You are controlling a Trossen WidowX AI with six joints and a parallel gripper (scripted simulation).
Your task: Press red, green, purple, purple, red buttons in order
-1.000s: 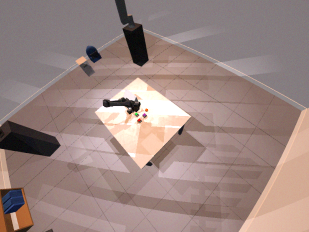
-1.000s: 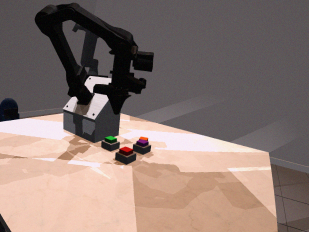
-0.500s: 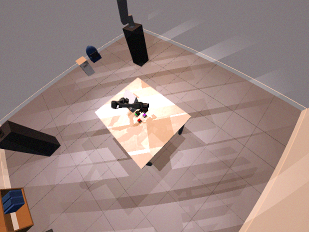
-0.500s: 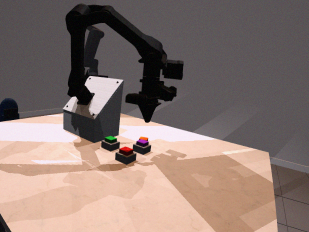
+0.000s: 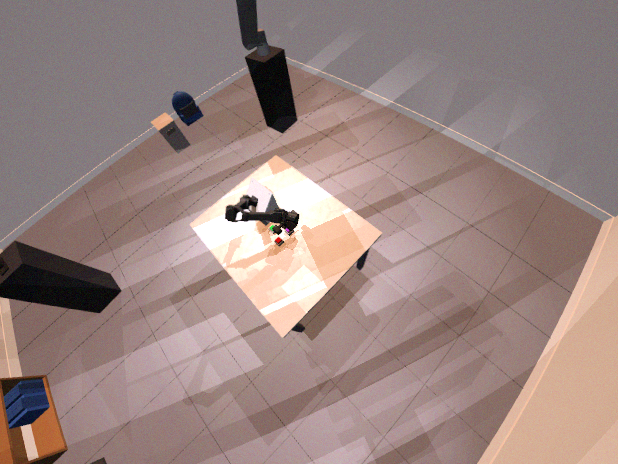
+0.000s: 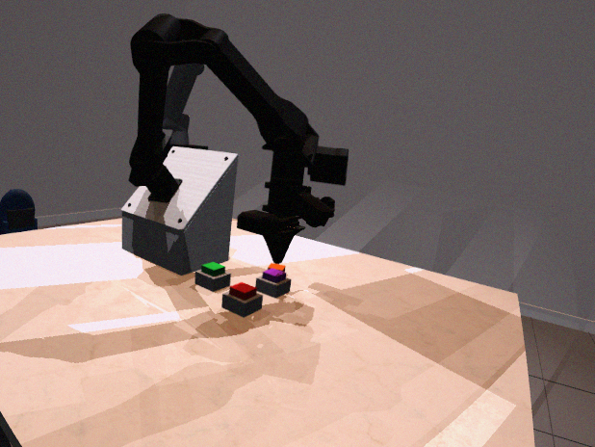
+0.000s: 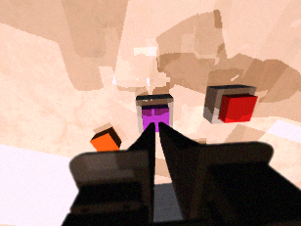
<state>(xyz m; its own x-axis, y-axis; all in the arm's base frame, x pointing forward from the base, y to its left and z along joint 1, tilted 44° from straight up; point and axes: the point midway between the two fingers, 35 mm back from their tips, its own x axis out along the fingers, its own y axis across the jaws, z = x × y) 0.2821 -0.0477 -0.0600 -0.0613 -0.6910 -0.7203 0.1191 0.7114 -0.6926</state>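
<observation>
My gripper tip is now 2 cm above the purple button. Also, from my gripper tip: small orange block (4 cm behind, 8 cm to the left, 5 cm below); red button (1 cm behind, 10 cm to the right, 2 cm below); green button (10 cm behind, 6 cm to the right, 2 cm below).
</observation>
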